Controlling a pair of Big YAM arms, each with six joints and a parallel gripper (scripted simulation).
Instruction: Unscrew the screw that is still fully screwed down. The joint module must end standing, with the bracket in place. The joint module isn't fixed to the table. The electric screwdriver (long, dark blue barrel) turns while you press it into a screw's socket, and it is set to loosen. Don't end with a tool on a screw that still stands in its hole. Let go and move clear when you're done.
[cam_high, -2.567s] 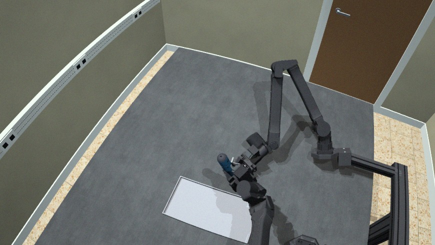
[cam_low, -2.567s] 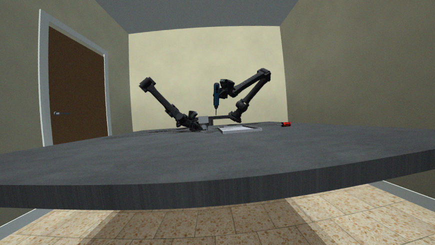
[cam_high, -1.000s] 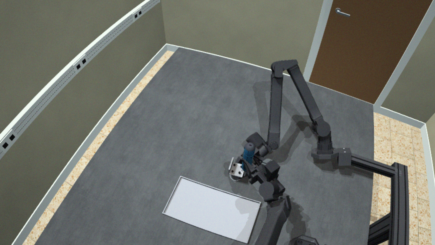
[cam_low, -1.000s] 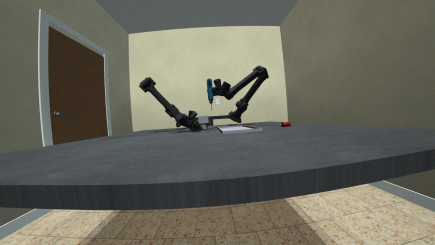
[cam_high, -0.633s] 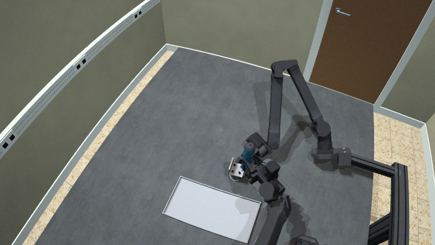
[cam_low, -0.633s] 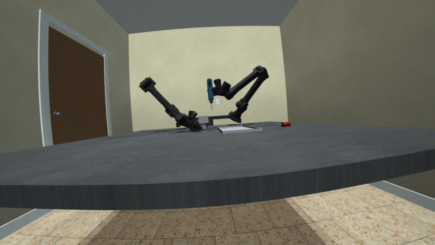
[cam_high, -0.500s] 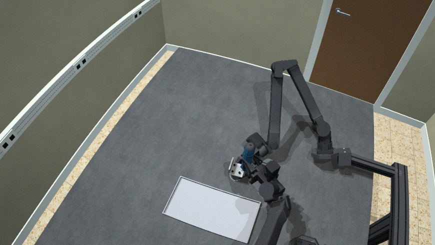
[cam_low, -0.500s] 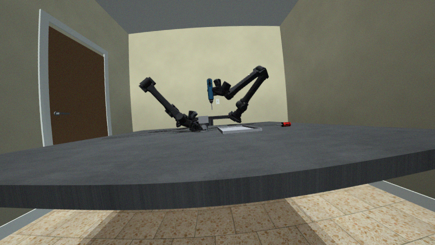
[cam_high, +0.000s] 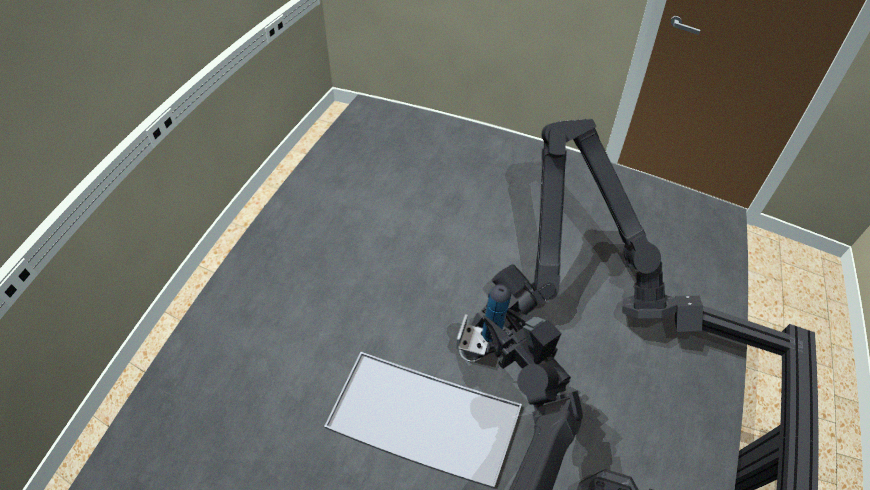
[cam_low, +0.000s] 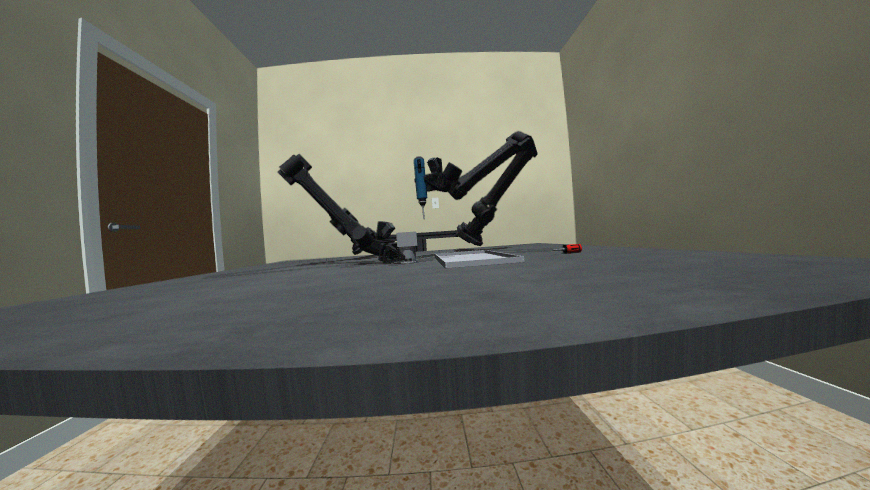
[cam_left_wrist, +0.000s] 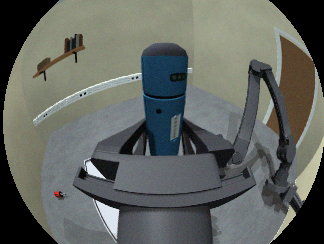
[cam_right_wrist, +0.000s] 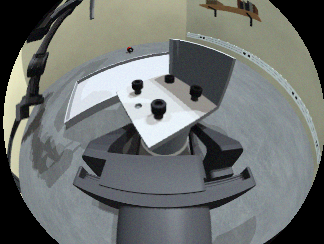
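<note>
Now: the grey bracket 50 mm above my right hand. Also, from my right hand: flat white tray: 40 mm ahead, 220 mm to the left, 20 mm below; red-handled screwdriver: 100 mm ahead, 550 mm to the left, 10 mm below.
</note>
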